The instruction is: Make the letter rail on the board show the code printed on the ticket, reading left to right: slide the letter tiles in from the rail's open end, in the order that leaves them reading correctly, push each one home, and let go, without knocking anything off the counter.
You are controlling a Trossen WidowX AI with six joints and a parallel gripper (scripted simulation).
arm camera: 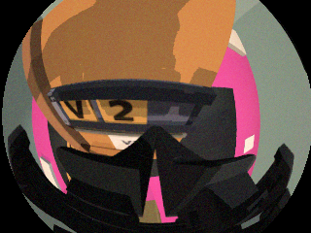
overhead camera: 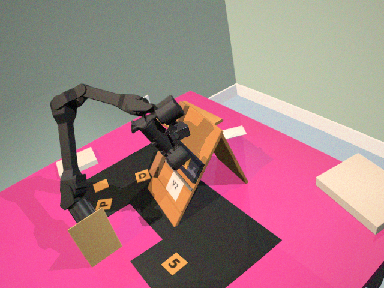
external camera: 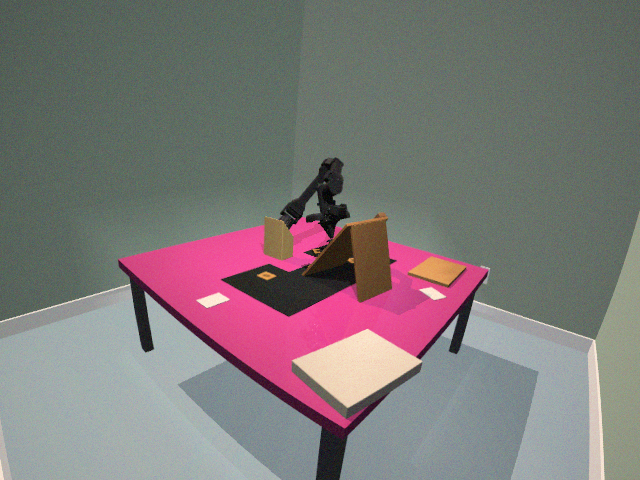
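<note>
My gripper tip is now 100 mm above the white ticket, 40 mm to the right of it and 30 mm past it. The rest, counted from my gripper tip: white block: 600 mm to the left, 200 mm behind, 170 mm below; orange flat panel: 440 mm to the left, 340 mm ahead, 180 mm below; black mat: 180 mm below, 130 mm behind, 70 mm to the left.
</note>
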